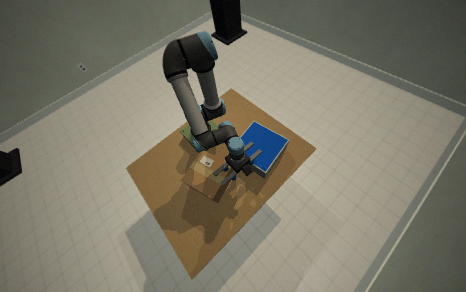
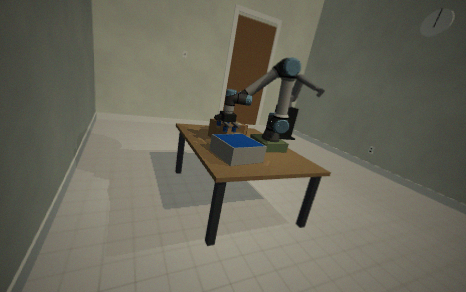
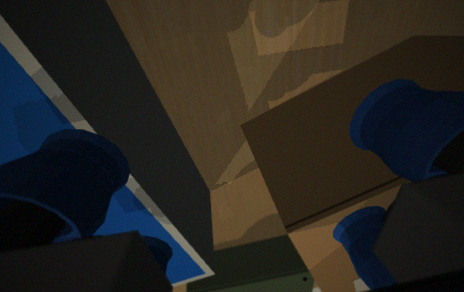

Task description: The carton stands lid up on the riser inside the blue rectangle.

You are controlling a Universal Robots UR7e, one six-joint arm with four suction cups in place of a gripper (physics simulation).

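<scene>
The brown carton (image 1: pixel 202 180) (image 2: pixel 243 128) (image 3: pixel 307 157) stands on the table, its white label (image 1: pixel 206 161) on top, just left of the grey riser (image 1: pixel 277 157) (image 2: pixel 239 156) (image 3: pixel 115 94). The riser's top bears the blue rectangle (image 1: pixel 265 141) (image 2: pixel 237 140) (image 3: pixel 131 216), which is bare. My suction gripper (image 1: pixel 237 164) (image 2: pixel 226 124) straddles the gap between the two. Two cups (image 3: pixel 389 126) (image 3: pixel 361 232) sit on the carton's top near its edge. The other two (image 3: pixel 78 179) hang over the riser's rim.
The wooden table (image 1: pixel 164 194) (image 2: pixel 277 168) carries the arm's green base plate (image 1: pixel 185 133) (image 2: pixel 273 145) (image 3: pixel 251 267) right behind the carton and riser. A brown door (image 2: pixel 252 62) and a black pillar (image 1: pixel 226 18) stand far off.
</scene>
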